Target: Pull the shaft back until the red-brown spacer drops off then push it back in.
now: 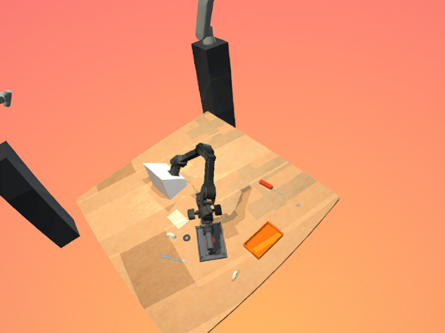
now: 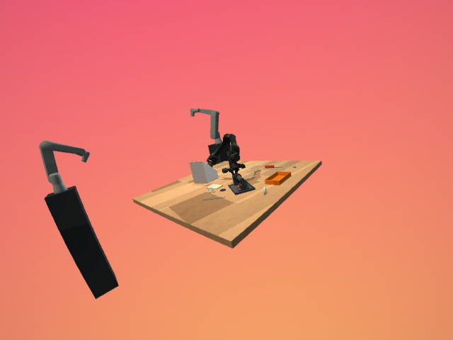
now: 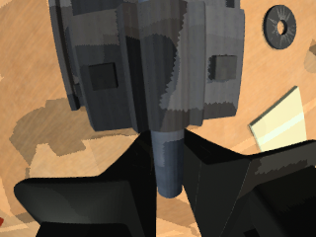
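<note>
Right now the blue-grey shaft is 6 cm ahead of my gripper tip, 3 cm to the right of it and 3 cm above it. The rest, counted from my gripper tip: red-brown spacer: 11 cm ahead, 6 cm to the right, 3 cm below; then grey support: 12 cm ahead, 6 cm to the right; then pale card: 14 cm behind, 13 cm to the right, 4 cm below.
</note>
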